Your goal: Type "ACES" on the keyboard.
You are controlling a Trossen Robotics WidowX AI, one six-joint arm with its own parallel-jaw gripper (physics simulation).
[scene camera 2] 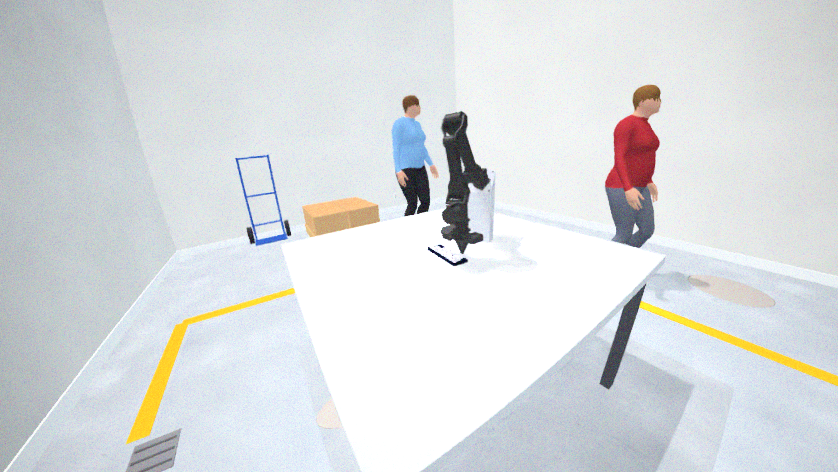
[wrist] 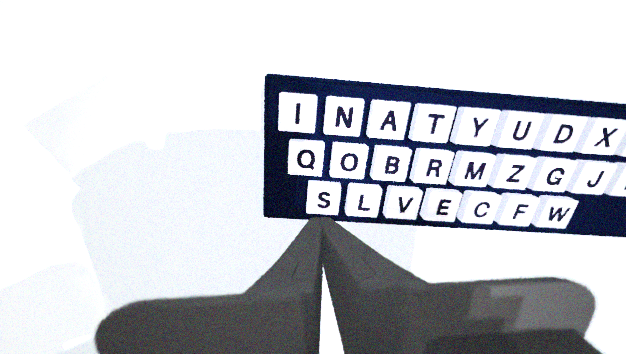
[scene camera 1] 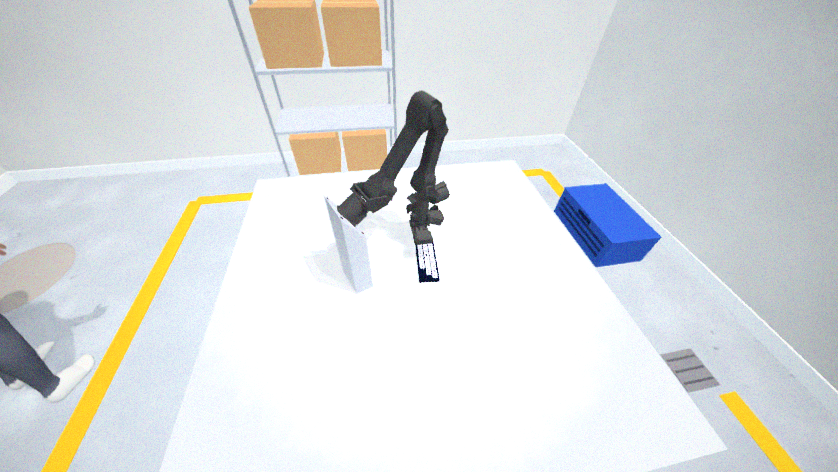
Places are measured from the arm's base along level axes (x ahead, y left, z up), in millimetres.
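Pixels of known places: gripper, between the fingertips: [scene camera 2: 462, 253] [wrist: 319, 226]; arm's base, origin of its link: [scene camera 2: 481, 181] [scene camera 1: 345, 216].
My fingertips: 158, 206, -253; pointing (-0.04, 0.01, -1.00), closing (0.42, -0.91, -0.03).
Ahead of a thing's pixels: the offset from my fingertips to its top centre, as dx, dy, dz. Level surfaces: height alone.
The dark blue keyboard @(+50, -63, -12) [scene camera 1: 420, 274] [scene camera 2: 443, 255] [wrist: 282, 200] with white letter keys lies on the white table. In the wrist view the A key @(+53, -10, -12) [wrist: 389, 120] is third in the top row. The S key @(+7, +1, -12) [wrist: 324, 199], the E key @(+27, -56, -12) [wrist: 442, 206] and the C key @(+33, -74, -12) [wrist: 481, 209] are in the bottom row. My gripper [wrist: 319, 226] [scene camera 2: 462, 252] is shut and empty. In the wrist view its tips show at the keyboard's lower edge, just below the S key. Whether they touch anything I cannot tell. The keyboard's right end is cut off in the wrist view.
A white upright panel [scene camera 1: 350, 255] [scene camera 2: 482, 214] stands on the table @(dz -30) [scene camera 1: 410, 363] [scene camera 2: 469, 328] beside the arm's base. A blue box [scene camera 1: 609, 219], a shelf rack [scene camera 1: 325, 70], a hand truck [scene camera 2: 260, 194], a cardboard box [scene camera 2: 341, 216] and two people [scene camera 2: 408, 143] [scene camera 2: 635, 149] are around the table.
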